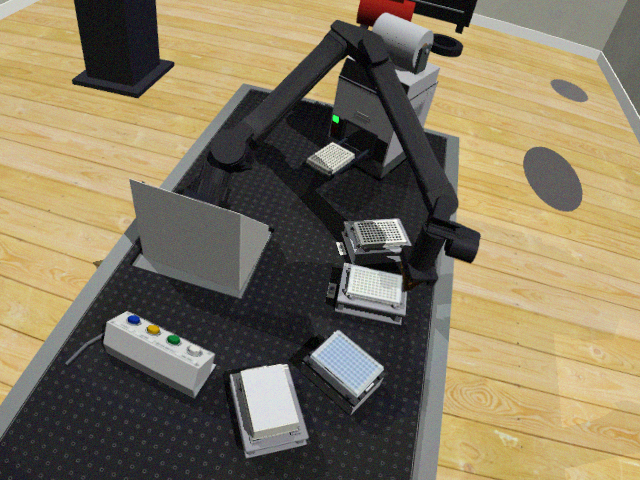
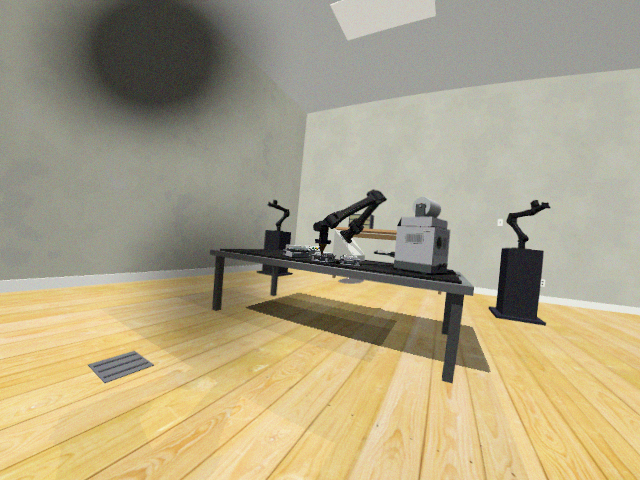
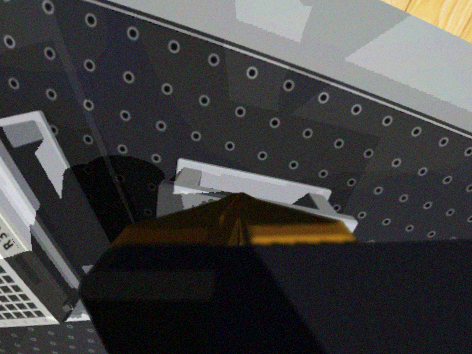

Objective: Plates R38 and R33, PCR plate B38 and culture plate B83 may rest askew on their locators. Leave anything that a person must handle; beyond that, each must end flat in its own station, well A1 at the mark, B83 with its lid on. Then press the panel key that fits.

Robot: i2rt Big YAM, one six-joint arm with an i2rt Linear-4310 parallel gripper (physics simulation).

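Four plates sit on stations along the table's right side. A dark-gridded plate (image 1: 381,232) is farthest back. In front of it come a white well plate (image 1: 373,285), a pale blue plate (image 1: 347,364) on a turned station, and a lidded white culture plate (image 1: 269,402). My gripper (image 1: 407,281) (image 2: 324,248) (image 3: 239,203) is shut with nothing between the fingers. Its tips point down at the right edge of the white well plate's station (image 3: 256,186). The key panel (image 1: 147,359) carries blue (image 1: 133,319), yellow (image 1: 153,329), green (image 1: 173,339) and white (image 1: 194,350) keys.
A grey upright screen (image 1: 191,240) stands left of the middle. A grey instrument (image 1: 385,114) (image 2: 422,245) at the back holds another well plate (image 1: 330,157) on its tray. The table edge (image 1: 442,295) runs close to the right of the gripper.
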